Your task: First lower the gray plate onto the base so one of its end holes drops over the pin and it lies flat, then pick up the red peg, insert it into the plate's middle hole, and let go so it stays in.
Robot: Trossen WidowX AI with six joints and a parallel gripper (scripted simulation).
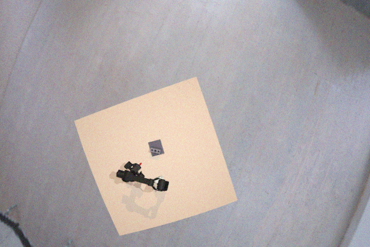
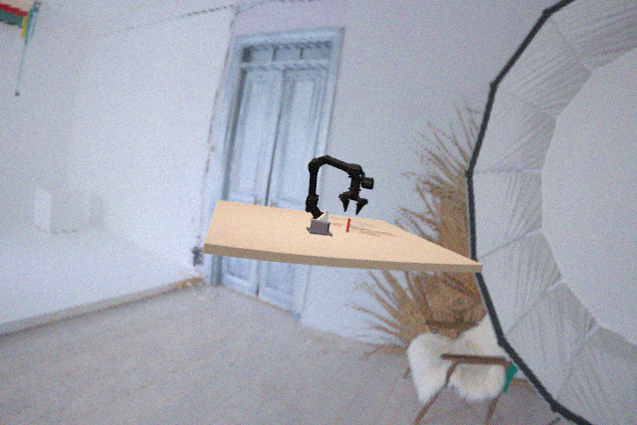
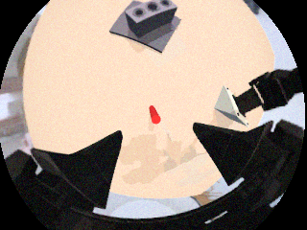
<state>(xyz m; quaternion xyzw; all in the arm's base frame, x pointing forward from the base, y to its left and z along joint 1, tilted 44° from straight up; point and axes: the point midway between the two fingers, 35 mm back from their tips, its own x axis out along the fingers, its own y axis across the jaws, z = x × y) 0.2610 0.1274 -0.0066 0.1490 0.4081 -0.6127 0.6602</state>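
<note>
My gripper tip is 70 mm above the red peg. From my gripper tip the other things lie so: base (80 mm ahead, 190 mm to the right, 100 mm below); then gray plate (60 mm ahead, 200 mm to the right, 60 mm below).
</note>
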